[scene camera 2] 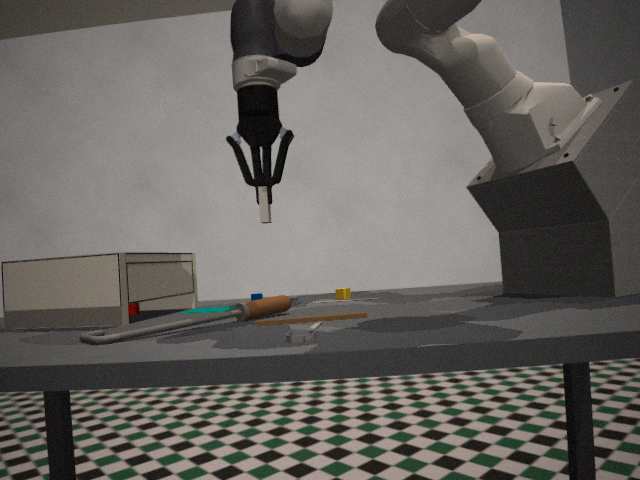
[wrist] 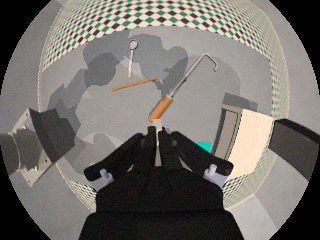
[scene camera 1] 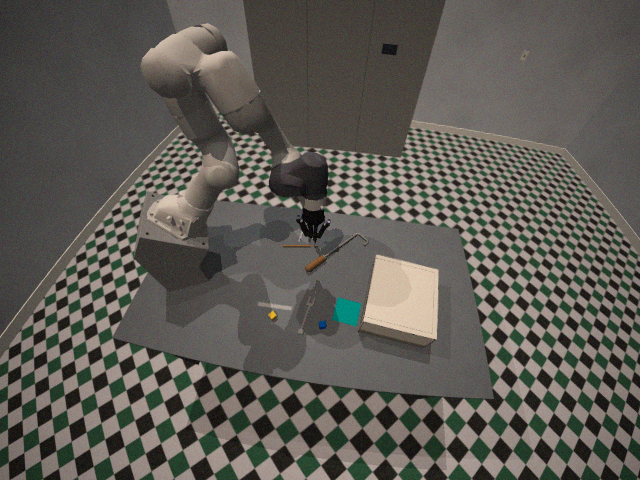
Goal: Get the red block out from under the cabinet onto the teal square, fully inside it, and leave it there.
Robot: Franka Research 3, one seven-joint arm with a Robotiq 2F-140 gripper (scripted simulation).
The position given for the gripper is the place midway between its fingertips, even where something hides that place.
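Visible: gripper (scene camera 2: 266,222). Wrist view too: gripper (wrist: 157,125).
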